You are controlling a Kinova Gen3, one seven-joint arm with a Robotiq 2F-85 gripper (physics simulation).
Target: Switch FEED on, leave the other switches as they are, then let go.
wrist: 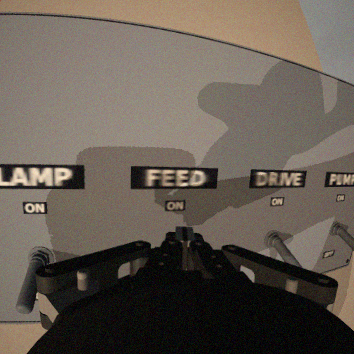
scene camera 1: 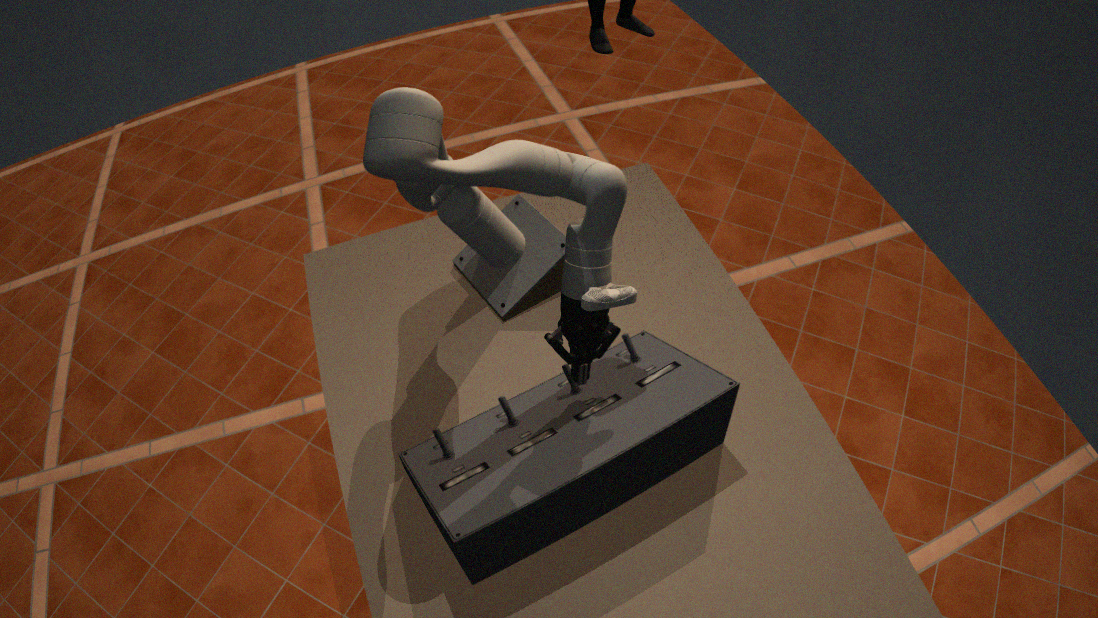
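Note:
The dark switch box has four levers in a row. The FEED lever leans toward the arm's base, at a tilt like its neighbours; in the wrist view it is hidden behind the fingers. My gripper is shut and empty, its tips low at the FEED lever, beside it in the scene view. Contact cannot be told. The FEED label and its ON mark show just beyond the tips. The LAMP lever, DRIVE lever and PUMP lever lean away from their ON marks.
The box stands on a beige table. The arm's wedge-shaped base is behind it. The LAMP and DRIVE levers flank the gripper. The arm's shadow falls across the panel. A person's legs show at the far edge of the tiled floor.

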